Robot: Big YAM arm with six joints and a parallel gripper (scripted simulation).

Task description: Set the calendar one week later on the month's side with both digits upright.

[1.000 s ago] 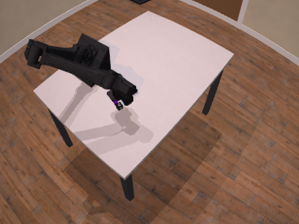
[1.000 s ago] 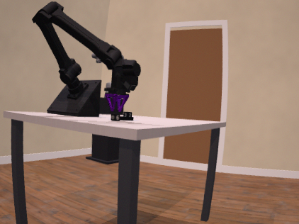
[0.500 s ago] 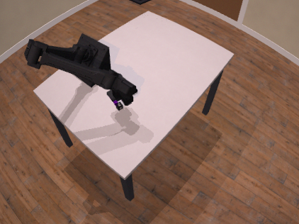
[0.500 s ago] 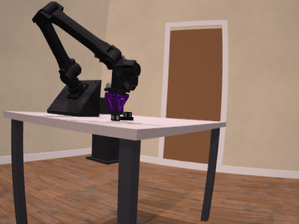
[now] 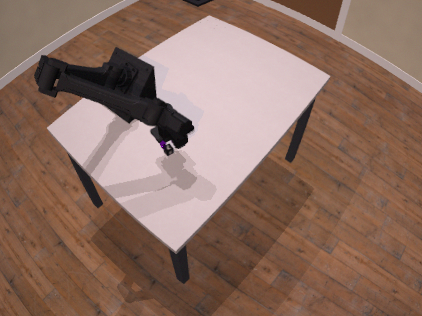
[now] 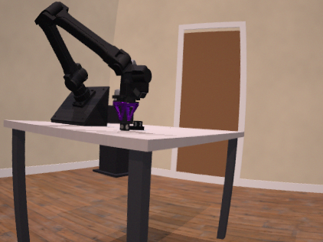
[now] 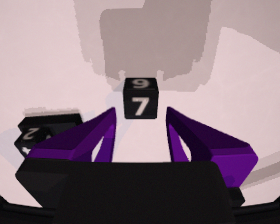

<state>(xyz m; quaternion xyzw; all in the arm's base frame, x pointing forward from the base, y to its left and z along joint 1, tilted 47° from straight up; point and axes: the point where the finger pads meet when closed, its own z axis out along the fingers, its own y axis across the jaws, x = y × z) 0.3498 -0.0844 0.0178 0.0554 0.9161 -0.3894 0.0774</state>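
Now: hand 3 cm above the black date cube. From my hand the other things lie so: black tray 11 cm to the left, 4 cm below, 3 cm behind.
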